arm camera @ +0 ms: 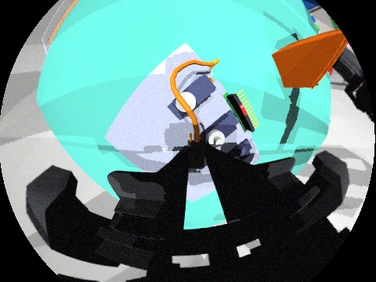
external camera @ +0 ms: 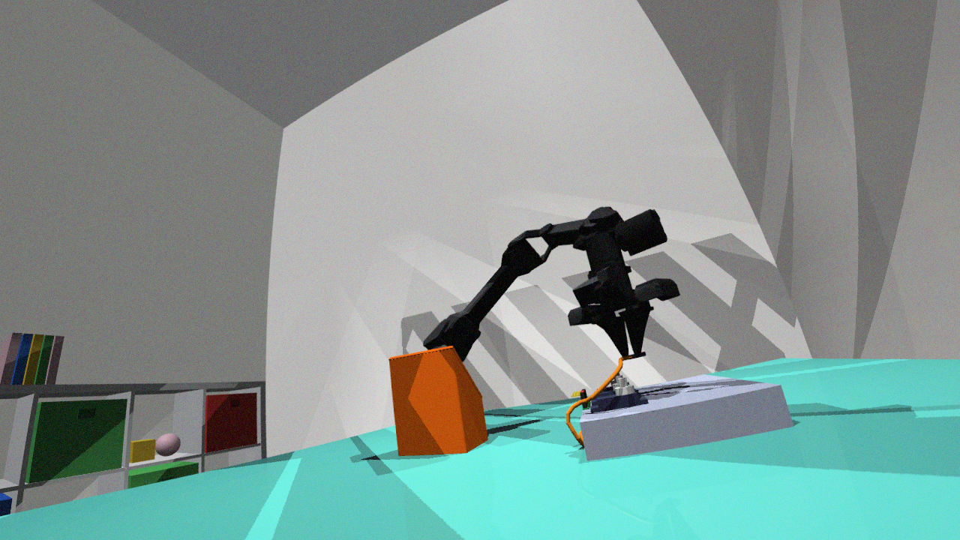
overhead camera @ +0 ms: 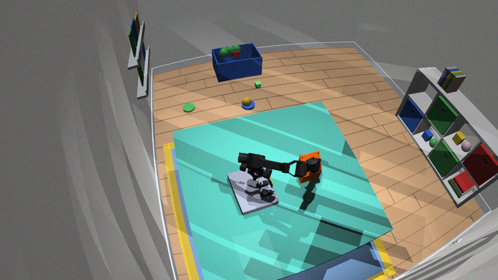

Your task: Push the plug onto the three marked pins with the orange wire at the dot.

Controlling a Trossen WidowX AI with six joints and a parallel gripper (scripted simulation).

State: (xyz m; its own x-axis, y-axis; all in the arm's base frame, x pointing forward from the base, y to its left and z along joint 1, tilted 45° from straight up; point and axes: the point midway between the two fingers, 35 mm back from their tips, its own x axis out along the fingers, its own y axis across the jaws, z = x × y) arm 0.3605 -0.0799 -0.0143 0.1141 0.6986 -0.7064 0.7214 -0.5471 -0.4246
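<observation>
The red band lies 90 mm behind my gripper tip, 40 mm below it and 30 mm to the left of it. Round my gripper tip: grey printed holder 90 mm below, 70 mm ahead, 30 mm to the left; servo 70 mm below, 40 mm behind, 30 mm to the left.
</observation>
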